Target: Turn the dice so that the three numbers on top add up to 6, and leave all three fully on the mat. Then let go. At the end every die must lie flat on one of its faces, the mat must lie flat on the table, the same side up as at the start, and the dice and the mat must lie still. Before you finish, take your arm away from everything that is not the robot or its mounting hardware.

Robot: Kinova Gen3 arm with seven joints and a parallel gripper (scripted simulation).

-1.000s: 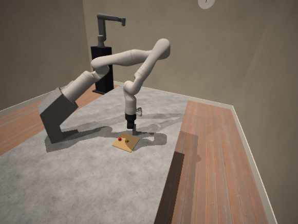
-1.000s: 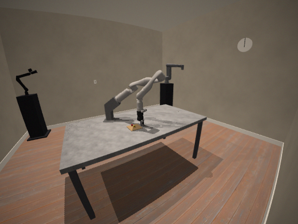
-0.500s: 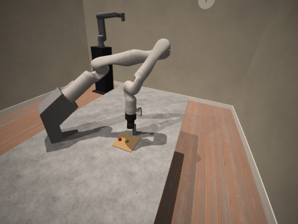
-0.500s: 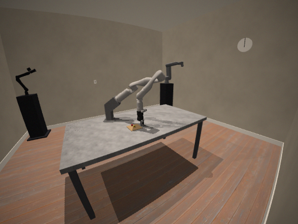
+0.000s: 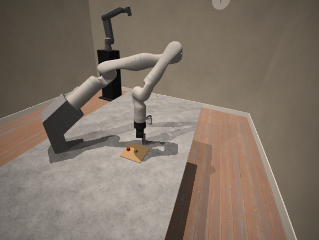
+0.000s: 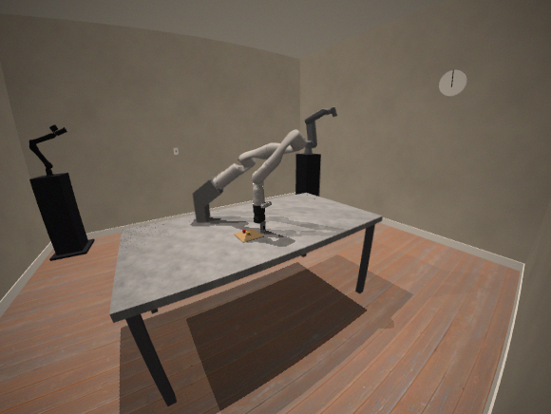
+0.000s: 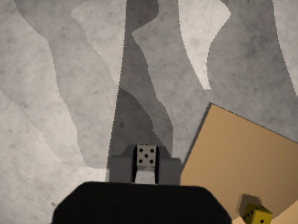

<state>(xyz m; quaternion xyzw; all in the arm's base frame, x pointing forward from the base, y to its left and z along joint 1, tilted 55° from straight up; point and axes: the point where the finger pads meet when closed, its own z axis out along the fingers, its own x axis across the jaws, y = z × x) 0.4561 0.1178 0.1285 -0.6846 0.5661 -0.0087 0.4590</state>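
My gripper is now 10 cm to the left of the yellow die and 1 cm above it. From my hand the other things lie so: tan mat (10 cm to the right, 2 cm below); then white die (1 cm below); then red die (11 cm to the right, 5 cm behind, 1 cm below).
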